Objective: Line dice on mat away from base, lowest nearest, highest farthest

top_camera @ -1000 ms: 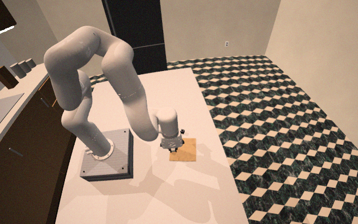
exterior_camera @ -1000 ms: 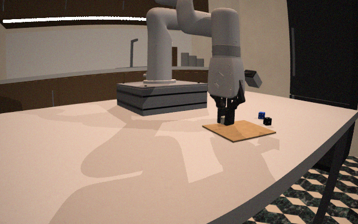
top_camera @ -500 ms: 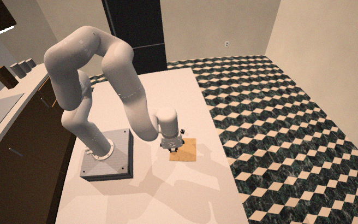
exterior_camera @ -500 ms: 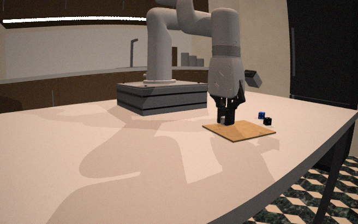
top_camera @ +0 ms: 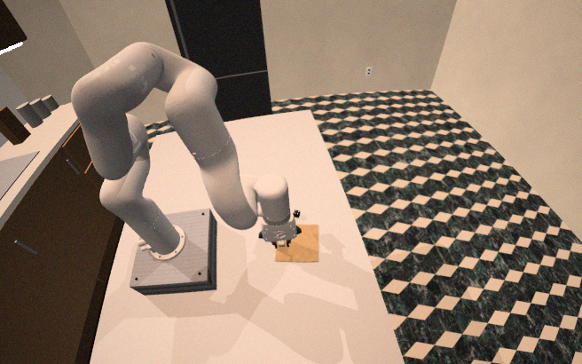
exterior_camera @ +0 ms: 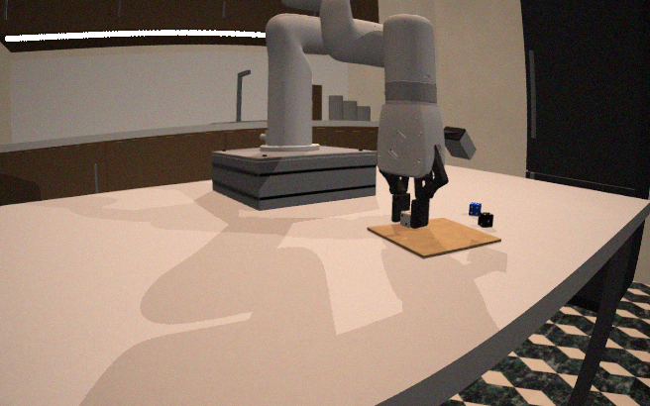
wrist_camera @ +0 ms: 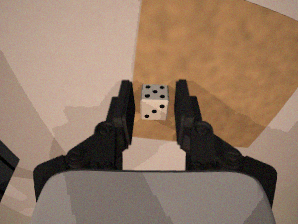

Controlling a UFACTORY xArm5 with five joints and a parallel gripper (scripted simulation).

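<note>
My hand is 10 mm above the white die. From my hand the other things lie so: black die 90 mm ahead, 90 mm to the left, 20 mm below; blue die 40 mm ahead, 150 mm to the left, 20 mm below; tan mat 50 mm ahead, 10 mm to the right, 20 mm below.
</note>
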